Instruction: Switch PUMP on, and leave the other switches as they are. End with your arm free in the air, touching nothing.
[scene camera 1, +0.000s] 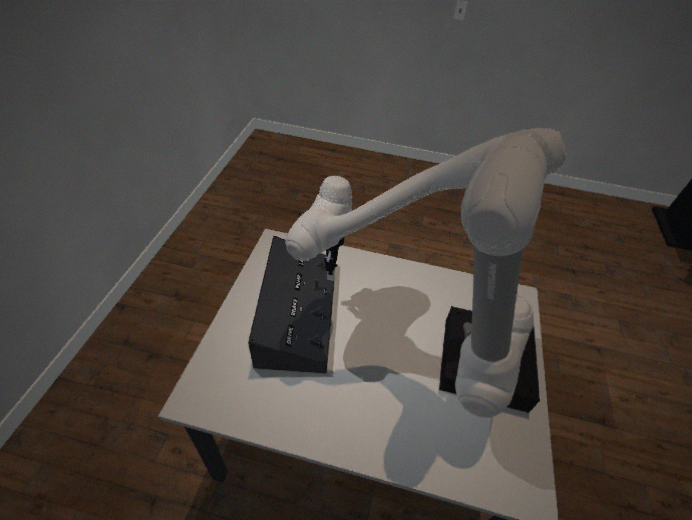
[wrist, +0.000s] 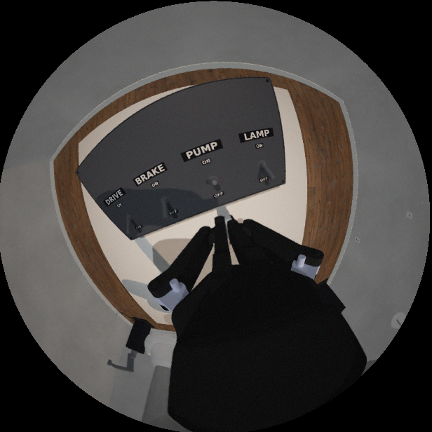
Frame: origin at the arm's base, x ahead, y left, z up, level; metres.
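Where they show: gripper, fingertip midpoint: (scene camera 1: 330, 278).
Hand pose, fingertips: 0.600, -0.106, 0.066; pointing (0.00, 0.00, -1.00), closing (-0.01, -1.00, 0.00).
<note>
After its pixels a point has its place, as x, y, z.
The dark sloped switch panel (scene camera 1: 274, 290) @[0.783, -0.001, 0.059] (wrist: 165, 125) carries DRIVE, BRAKE, PUMP and LAMP. The PUMP switch (wrist: 214, 183) is a small lever between its ON and OFF labels; it looks short from the wrist, and its tilt is hard to tell. The DRIVE switch (wrist: 131, 223), BRAKE switch (wrist: 169, 206) and LAMP switch (wrist: 264, 171) show as dark levers beside their OFF labels. My gripper (scene camera 1: 330, 274) @[0.600, -0.106, 0.066] (wrist: 221, 213) is shut and empty. Its pale tip is by the panel's lower edge, just below the PUMP switch in the wrist view. No contact is visible. The gripper hides part of the panel's LAMP end in the scene view.
The panel stands on a white table (scene camera 1: 240, 402) @[0.778, 0.362, -0.092] (wrist: 290, 210). My arm's dark base block (scene camera 1: 450, 346) @[0.130, 0.021, -0.001] is at the opposite side of the table. The forearm (scene camera 1: 411, 192) @[0.377, 0.008, 0.606] reaches over the table, and its shadow falls between base and panel. Grey walls stand beyond the wooden floor.
</note>
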